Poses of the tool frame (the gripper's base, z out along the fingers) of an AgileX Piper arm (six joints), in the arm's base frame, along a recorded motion.
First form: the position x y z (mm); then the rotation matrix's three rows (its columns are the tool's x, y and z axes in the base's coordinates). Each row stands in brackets.
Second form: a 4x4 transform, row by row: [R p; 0 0 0 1], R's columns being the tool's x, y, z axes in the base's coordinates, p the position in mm. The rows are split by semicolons. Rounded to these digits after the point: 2 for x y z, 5 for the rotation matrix.
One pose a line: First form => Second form
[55.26 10.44 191.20], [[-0.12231 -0.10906 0.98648], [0.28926 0.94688 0.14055], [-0.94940 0.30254 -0.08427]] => -0.12231 -0.10906 0.98648 55.26; 0.28926 0.94688 0.14055 10.44; -0.94940 0.30254 -0.08427 191.20; 0 0 0 1
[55.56 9.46 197.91], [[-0.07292 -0.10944 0.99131], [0.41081 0.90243 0.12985], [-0.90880 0.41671 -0.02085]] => -0.07292 -0.10944 0.99131 55.56; 0.41081 0.90243 0.12985 9.46; -0.90880 0.41671 -0.02085 197.91; 0 0 0 1
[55.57 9.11 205.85], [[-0.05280 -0.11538 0.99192], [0.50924 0.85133 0.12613], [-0.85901 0.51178 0.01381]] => -0.05280 -0.11538 0.99192 55.57; 0.50924 0.85133 0.12613 9.11; -0.85901 0.51178 0.01381 205.85; 0 0 0 1
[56.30 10.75 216.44], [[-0.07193 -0.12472 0.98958], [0.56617 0.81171 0.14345], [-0.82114 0.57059 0.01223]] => -0.07193 -0.12472 0.98958 56.30; 0.56617 0.81171 0.14345 10.75; -0.82114 0.57059 0.01223 216.44; 0 0 0 1
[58.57 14.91 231.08], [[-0.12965 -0.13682 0.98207], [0.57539 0.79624 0.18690], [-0.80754 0.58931 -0.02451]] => -0.12965 -0.13682 0.98207 58.57; 0.57539 0.79624 0.18690 14.91; -0.80754 0.58931 -0.02451 231.08; 0 0 0 1
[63.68 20.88 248.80], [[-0.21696 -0.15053 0.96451], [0.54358 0.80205 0.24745], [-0.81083 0.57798 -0.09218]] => -0.21696 -0.15053 0.96451 63.68; 0.54358 0.80205 0.24745 20.88; -0.81083 0.57798 -0.09218 248.80; 0 0 0 1
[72.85 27.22 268.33], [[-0.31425 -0.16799 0.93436], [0.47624 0.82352 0.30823], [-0.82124 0.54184 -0.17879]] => -0.31425 -0.16799 0.93436 72.85; 0.47624 0.82352 0.30823 27.22; -0.82124 0.54184 -0.17879 268.33; 0 0 0 1
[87.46 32.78 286.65], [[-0.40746 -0.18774 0.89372], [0.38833 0.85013 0.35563], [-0.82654 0.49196 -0.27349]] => -0.40746 -0.18774 0.89372 87.46; 0.38833 0.85013 0.35563 32.78; -0.82654 0.49196 -0.27349 286.65; 0 0 0 1
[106.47 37.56 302.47], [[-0.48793 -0.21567 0.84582], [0.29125 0.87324 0.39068], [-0.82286 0.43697 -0.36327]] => -0.48793 -0.21567 0.84582 106.47; 0.29125 0.87324 0.39068 37.56; -0.82286 0.43697 -0.36327 302.47; 0 0 0 1
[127.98 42.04 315.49], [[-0.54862 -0.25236 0.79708], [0.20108 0.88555 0.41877], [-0.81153 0.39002 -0.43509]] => -0.54862 -0.25236 0.79708 127.98; 0.20108 0.88555 0.41877 42.04; -0.81153 0.39002 -0.43509 315.49; 0 0 0 1
